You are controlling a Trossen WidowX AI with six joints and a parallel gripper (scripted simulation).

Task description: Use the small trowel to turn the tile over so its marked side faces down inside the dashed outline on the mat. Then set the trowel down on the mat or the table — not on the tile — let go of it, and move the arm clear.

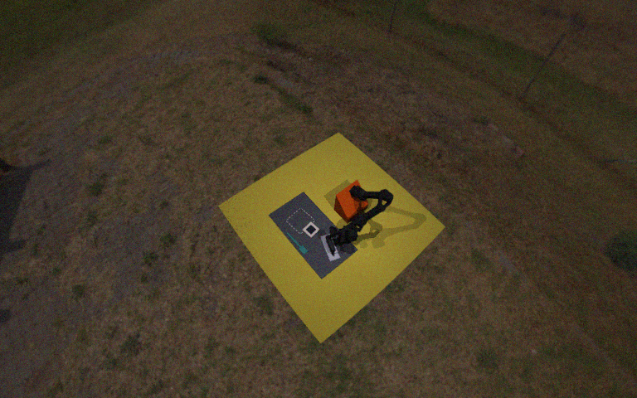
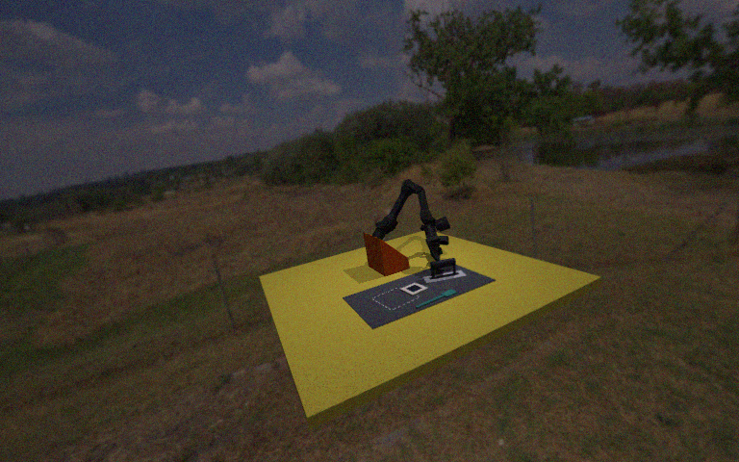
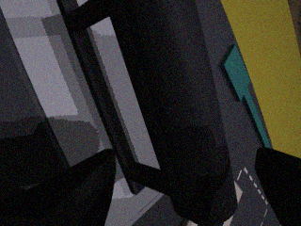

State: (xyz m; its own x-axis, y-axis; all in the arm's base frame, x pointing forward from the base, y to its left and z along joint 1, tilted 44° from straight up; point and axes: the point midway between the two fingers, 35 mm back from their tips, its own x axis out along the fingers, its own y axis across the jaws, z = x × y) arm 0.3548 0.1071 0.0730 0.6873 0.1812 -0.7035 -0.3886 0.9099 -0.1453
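The trowel is 4 cm below my gripper tip, 1 cm to the right of it and 1 cm ahead of it. The rest, counted from my gripper tip: dark grey mat 17 cm to the right, 10 cm below, 3 cm ahead; then teal bar 17 cm ahead, 16 cm to the right, 8 cm below; then tile 18 cm to the right, 8 cm below, 2 cm ahead.
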